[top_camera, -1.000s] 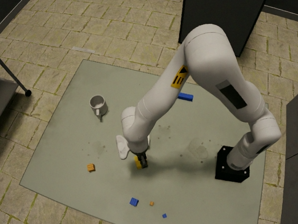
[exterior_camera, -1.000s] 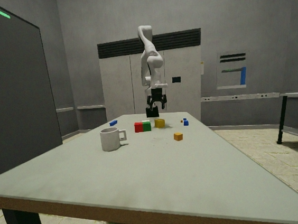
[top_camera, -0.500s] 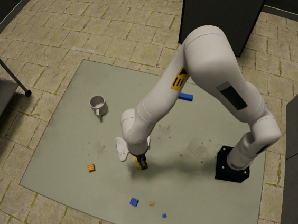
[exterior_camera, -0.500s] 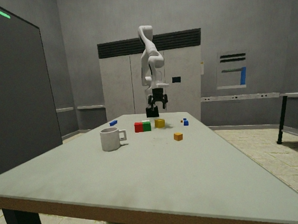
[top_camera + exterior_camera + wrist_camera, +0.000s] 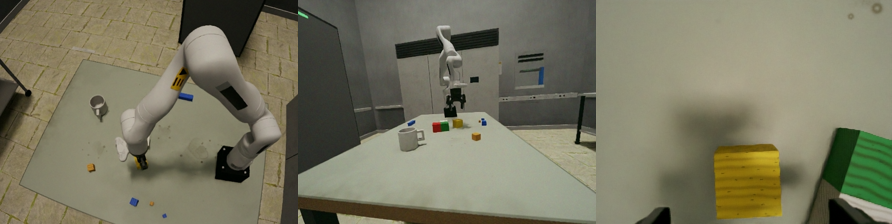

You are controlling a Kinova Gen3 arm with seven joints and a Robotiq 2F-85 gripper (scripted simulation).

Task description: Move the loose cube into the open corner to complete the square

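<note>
Now: the yellow cube 100 mm below my hand. The rest, counted from my hand: green cube 80 mm ahead, 70 mm to the right, 100 mm below; white cube 30 mm ahead, 90 mm to the right, 100 mm below; red cube 100 mm ahead, 120 mm to the right, 100 mm below.
</note>
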